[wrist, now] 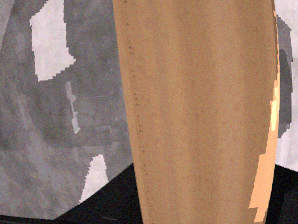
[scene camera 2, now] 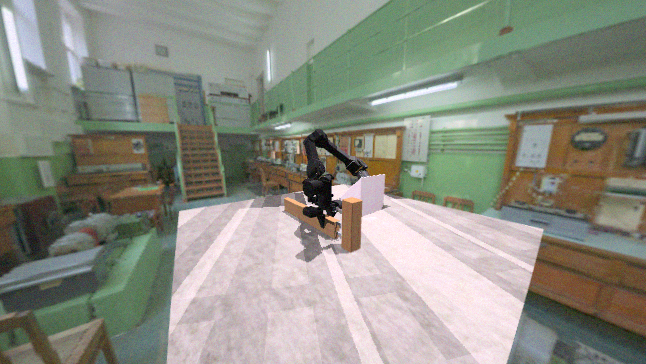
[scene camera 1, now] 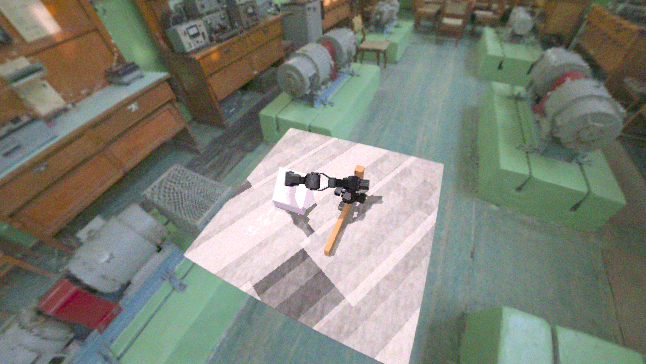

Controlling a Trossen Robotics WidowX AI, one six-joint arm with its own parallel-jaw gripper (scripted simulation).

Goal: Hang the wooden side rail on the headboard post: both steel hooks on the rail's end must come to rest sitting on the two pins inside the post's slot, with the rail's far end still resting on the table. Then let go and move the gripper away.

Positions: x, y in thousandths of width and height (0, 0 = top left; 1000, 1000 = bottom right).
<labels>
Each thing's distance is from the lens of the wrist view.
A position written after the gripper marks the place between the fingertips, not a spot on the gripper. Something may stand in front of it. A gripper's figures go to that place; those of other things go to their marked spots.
gripper (wrist: 622, 725): 10 cm
wooden side rail (wrist: 676, 413): 4 cm
</labels>
